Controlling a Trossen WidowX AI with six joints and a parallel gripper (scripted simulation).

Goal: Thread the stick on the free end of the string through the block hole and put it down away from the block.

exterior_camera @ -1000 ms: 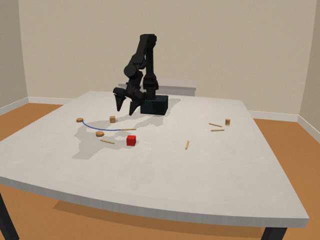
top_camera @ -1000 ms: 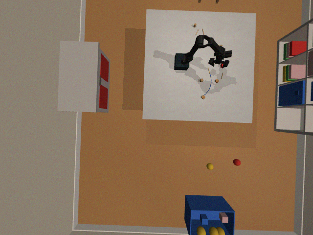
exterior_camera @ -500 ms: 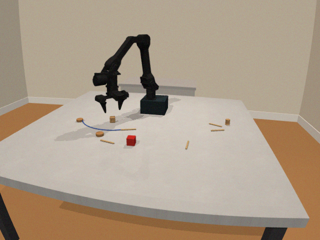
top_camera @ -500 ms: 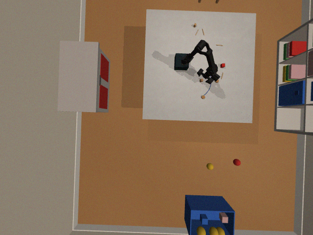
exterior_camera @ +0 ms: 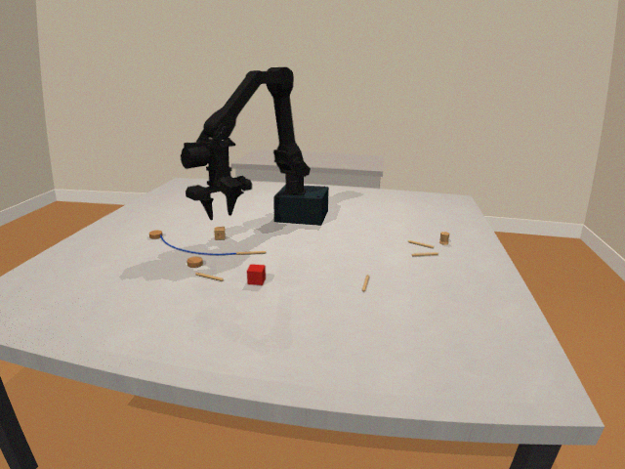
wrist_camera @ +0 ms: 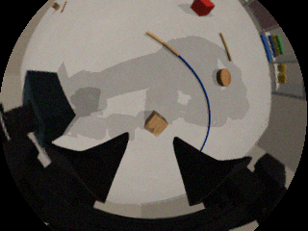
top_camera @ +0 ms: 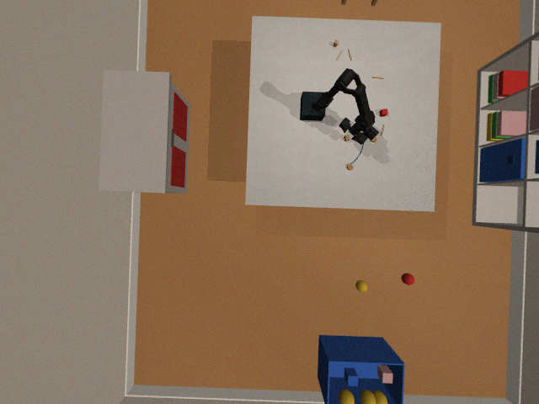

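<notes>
Now: gripper tip 40 mm above the wooden block and 10 mm short of it. From my gripper tip the other things lie so: small wooden cylinder: 640 mm to the left, 40 mm below, 40 mm behind; red cube: 260 mm ahead, 160 mm to the left, 40 mm below.
</notes>
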